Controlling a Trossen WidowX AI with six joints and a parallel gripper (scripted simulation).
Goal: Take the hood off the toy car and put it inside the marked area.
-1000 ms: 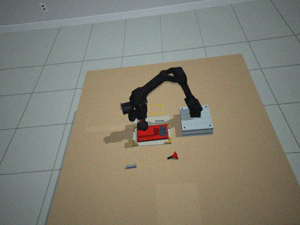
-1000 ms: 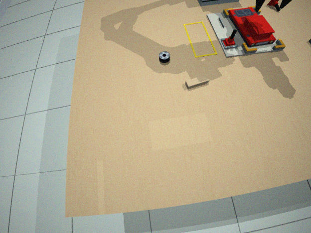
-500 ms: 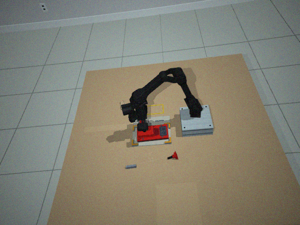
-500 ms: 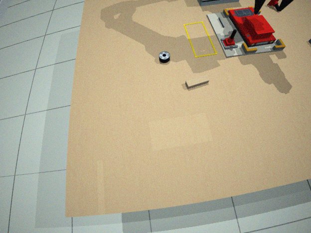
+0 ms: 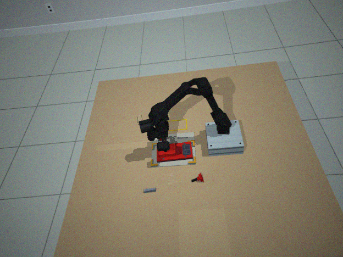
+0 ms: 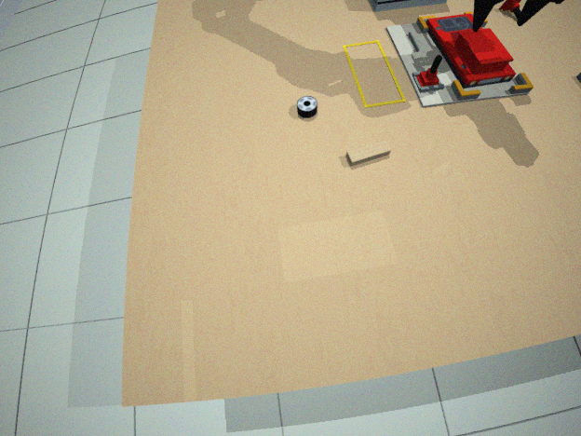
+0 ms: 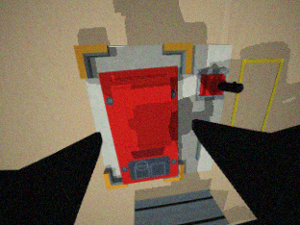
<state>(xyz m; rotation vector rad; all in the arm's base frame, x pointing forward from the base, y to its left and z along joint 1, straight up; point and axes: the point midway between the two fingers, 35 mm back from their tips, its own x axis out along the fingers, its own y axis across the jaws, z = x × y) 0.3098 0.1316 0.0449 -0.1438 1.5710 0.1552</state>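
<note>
The hood is 40 mm below my gripper tip. Round my gripper tip: tan block (220 mm ahead, 250 mm to the right, 80 mm below); then black wheel (110 mm ahead, 360 mm to the right, 80 mm below).
</note>
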